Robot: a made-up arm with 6 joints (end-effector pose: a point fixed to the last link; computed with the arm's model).
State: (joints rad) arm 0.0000 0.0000 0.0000 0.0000 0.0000 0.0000
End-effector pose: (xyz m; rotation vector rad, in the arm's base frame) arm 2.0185 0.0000 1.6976 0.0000 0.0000 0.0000
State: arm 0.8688 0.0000 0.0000 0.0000 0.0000 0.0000
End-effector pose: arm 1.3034 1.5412 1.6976 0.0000 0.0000 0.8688
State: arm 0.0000 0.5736 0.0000 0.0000 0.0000 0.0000
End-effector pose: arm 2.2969 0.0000 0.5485 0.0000 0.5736 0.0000
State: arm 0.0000 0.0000 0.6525 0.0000 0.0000 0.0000
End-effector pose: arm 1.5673 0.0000 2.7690 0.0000 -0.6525 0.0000
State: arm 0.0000 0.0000 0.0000 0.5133 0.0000 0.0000
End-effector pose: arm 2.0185 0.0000 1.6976 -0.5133 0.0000 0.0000
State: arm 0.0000 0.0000 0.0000 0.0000 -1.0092 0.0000
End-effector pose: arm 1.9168 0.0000 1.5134 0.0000 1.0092 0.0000
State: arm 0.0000 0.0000 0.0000 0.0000 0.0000 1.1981
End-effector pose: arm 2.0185 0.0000 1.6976 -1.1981 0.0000 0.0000
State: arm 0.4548 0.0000 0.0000 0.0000 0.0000 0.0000
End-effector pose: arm 1.8133 0.8867 1.6976 0.0000 0.0000 0.4548
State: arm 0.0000 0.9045 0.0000 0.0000 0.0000 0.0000
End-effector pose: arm 2.1503 0.0000 -0.1241 0.0000 0.9045 0.0000
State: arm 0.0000 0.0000 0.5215 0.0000 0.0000 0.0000
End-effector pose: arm 1.7128 0.0000 2.5814 0.0000 -0.5215 0.0000
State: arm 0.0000 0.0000 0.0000 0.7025 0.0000 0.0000
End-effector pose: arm 2.0185 0.0000 1.6976 -0.7025 0.0000 0.0000
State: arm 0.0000 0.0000 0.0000 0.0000 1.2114 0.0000
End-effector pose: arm 1.8774 0.0000 1.9013 0.0000 -1.2114 0.0000
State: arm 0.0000 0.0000 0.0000 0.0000 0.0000 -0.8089
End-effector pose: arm 2.0185 0.0000 1.6976 0.8089 0.0000 0.0000
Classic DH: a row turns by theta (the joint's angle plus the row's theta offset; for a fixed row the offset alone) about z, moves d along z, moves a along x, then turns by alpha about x. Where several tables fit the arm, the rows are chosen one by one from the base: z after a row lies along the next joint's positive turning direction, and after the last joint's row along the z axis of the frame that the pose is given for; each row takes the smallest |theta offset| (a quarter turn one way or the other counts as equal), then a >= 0, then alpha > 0; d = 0 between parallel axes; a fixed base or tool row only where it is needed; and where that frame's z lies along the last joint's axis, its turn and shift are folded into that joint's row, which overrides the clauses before.
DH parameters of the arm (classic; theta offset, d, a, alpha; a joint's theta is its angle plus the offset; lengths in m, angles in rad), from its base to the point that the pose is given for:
joint 1: 0 0.6511 0.2096 -1.5708
joint 2: -1.5708 0 0.9155 3.1416
joint 3: 0 0 0.131 -1.5708
joint 4: 0 -1.5913 0 1.5708
joint 5: 0 0 0 -1.5708
joint 6: 1.5708 -0.2176 0 1.5708
tool (fixed): -1.5708 0 0 0

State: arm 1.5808 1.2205 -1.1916 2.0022 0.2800 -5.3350
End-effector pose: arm -0.0526 -0.2027 -0.3136 0.5481 0.4025 -1.8068
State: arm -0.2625 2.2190 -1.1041 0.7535 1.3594 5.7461
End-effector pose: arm -0.6598 0.3280 0.1124 1.2148 1.8895 -0.0182
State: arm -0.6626 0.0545 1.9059 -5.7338 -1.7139 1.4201
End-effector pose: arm -0.1654 -0.0136 3.0791 -1.1638 0.6958 -1.0927
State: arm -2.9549 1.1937 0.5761 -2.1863 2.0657 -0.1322
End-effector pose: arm -2.2750 -0.2706 0.1432 0.7239 0.5489 0.8712
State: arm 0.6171 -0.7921 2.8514 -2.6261 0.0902 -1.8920
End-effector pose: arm -1.6029 -1.1492 0.3244 1.0464 -1.5871 -2.1996
